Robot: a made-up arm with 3 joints.
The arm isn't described. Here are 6 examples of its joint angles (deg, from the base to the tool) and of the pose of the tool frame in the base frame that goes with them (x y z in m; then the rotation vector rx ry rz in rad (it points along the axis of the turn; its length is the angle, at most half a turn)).
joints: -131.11 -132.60 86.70
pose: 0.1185 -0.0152 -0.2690 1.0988 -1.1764 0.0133
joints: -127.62 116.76 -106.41
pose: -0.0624 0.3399 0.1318 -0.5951 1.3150 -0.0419
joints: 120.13 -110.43 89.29
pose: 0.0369 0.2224 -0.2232 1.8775 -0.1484 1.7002
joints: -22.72 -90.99 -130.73
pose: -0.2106 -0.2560 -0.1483 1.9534 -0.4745 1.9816
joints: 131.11 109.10 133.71
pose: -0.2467 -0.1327 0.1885 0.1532 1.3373 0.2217
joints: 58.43 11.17 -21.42
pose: -0.1984 0.0917 0.4197 0.4392 -0.0144 -1.0406
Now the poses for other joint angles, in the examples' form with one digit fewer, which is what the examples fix.
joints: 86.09 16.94 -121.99
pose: -0.167 0.149 0.385 1.842 -1.456 -1.140
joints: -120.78 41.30 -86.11
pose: 0.135 0.077 0.426 0.217 1.618 1.127
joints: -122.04 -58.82 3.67
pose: 0.308 -0.296 0.050 1.035 -0.653 1.877
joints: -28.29 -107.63 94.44
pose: -0.157 -0.176 -0.213 -0.682 -1.519 -1.136
